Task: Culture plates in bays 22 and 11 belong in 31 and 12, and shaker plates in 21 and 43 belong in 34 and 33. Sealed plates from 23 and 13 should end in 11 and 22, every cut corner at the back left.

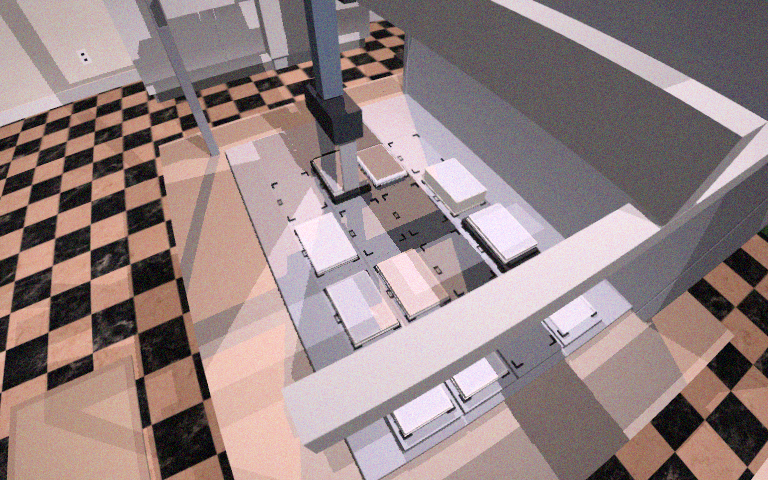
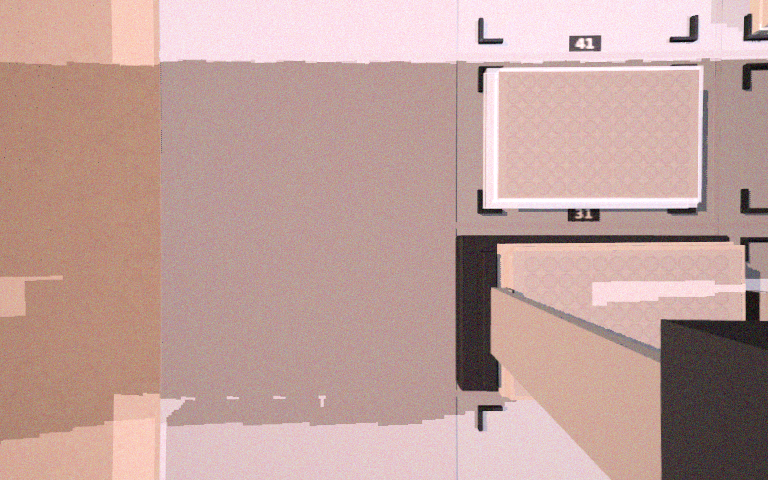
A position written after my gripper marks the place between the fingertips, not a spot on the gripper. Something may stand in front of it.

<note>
I see my gripper (image 2: 621,321), a bay 33 (image 1: 464,269), a tall grey wall (image 1: 570,194) and a bay 31 (image 2: 469,101).
My gripper is seen too in image 1 (image 1: 339,170).
</note>
